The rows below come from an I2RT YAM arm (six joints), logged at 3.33 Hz.
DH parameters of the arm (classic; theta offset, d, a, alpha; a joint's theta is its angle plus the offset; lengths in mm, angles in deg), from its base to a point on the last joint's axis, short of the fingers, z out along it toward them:
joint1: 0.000 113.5 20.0 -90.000
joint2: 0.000 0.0 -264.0 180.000
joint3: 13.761 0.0 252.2 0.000
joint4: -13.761 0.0 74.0 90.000
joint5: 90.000 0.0 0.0 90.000
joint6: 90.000 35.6 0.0 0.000
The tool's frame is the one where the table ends.
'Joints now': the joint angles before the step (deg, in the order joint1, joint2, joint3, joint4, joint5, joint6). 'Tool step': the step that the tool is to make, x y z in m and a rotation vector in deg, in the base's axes. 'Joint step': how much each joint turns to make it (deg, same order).
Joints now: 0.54 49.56 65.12 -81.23 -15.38 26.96
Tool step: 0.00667 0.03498 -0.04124 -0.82 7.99 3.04
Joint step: 17.35 1.36 -8.89 5.27 4.89 13.76
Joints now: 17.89 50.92 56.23 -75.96 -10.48 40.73
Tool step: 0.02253 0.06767 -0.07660 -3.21 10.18 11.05
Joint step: 18.58 14.81 -10.06 15.75 0.17 7.80
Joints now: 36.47 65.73 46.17 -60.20 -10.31 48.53
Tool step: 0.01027 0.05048 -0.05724 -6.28 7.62 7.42
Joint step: 8.87 18.23 -0.04 8.67 -0.11 1.47
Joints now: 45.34 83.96 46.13 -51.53 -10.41 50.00
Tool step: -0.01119 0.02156 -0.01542 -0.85 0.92 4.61
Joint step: 5.68 4.24 0.00 3.20 -0.12 1.09
